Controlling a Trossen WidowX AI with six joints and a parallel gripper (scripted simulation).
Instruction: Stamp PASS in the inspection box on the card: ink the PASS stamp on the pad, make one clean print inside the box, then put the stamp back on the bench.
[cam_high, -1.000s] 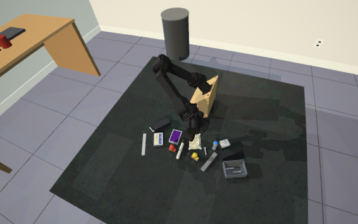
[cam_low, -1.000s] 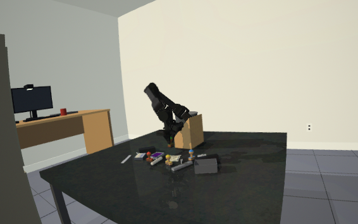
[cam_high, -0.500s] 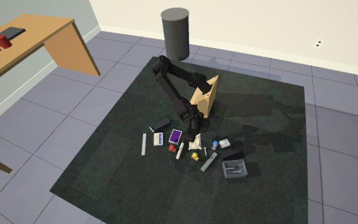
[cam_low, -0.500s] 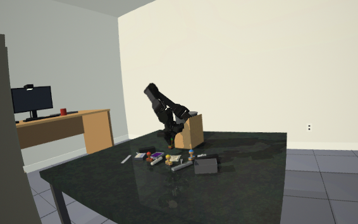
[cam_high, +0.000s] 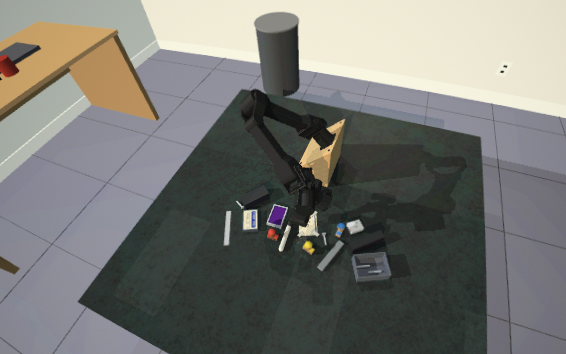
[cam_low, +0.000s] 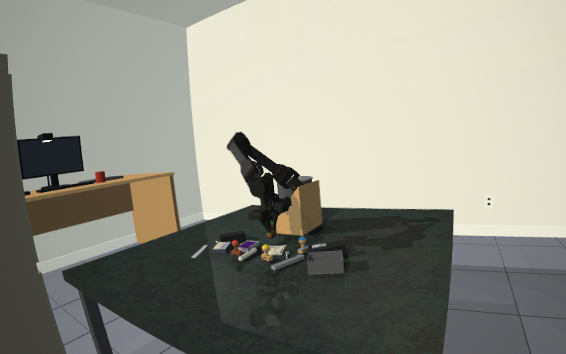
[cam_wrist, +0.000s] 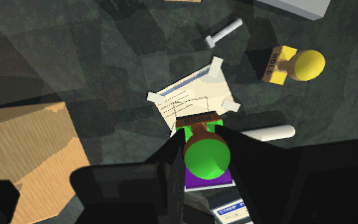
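Now: gripper tip 8 cm above the cream inspection card and 1 cm to the right of it. The rest, counted from my gripper tip: green-knobbed PASS stamp right at my gripper tip; white marker 7 cm below, 6 cm to the right, 6 cm ahead; yellow stamp 11 cm ahead, 6 cm below, 4 cm to the left.
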